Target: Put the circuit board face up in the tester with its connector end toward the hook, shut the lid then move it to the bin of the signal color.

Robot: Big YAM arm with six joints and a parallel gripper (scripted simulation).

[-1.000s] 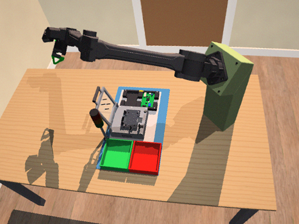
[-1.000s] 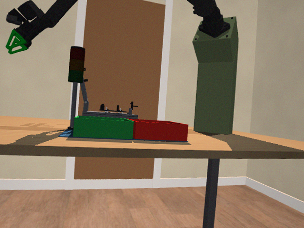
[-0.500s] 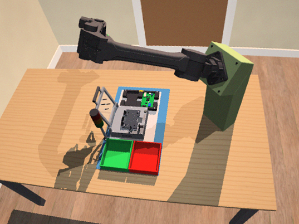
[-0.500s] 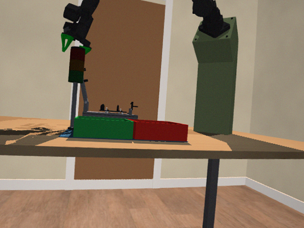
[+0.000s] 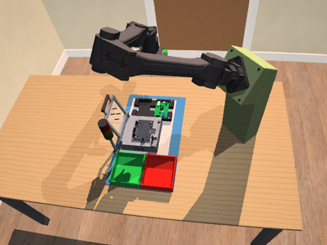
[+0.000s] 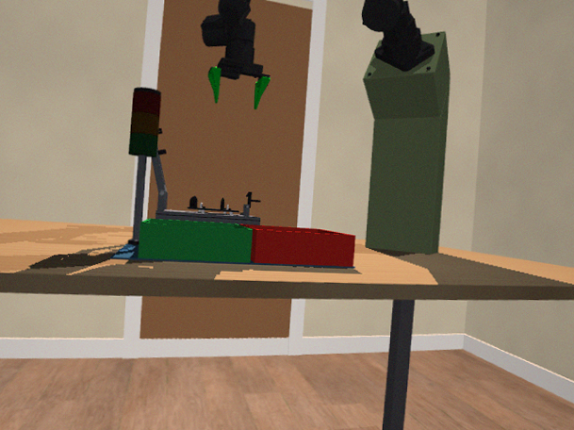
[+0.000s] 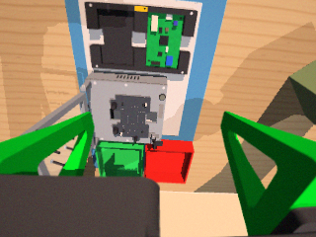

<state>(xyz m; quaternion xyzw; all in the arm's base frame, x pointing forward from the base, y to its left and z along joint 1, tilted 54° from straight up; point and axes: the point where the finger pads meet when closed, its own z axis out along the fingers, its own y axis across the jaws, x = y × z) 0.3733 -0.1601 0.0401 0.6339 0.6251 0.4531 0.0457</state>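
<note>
Right now the green circuit board is 10 mm behind my hand, 10 mm to the left of it and 310 mm below it. The rest, counted from my hand: latch hook: 50 mm behind, 230 mm to the left, 240 mm below; tester plate: 20 mm ahead, 190 mm to the left, 260 mm below; tester lid: 140 mm ahead, 210 mm to the left, 150 mm below.
</note>
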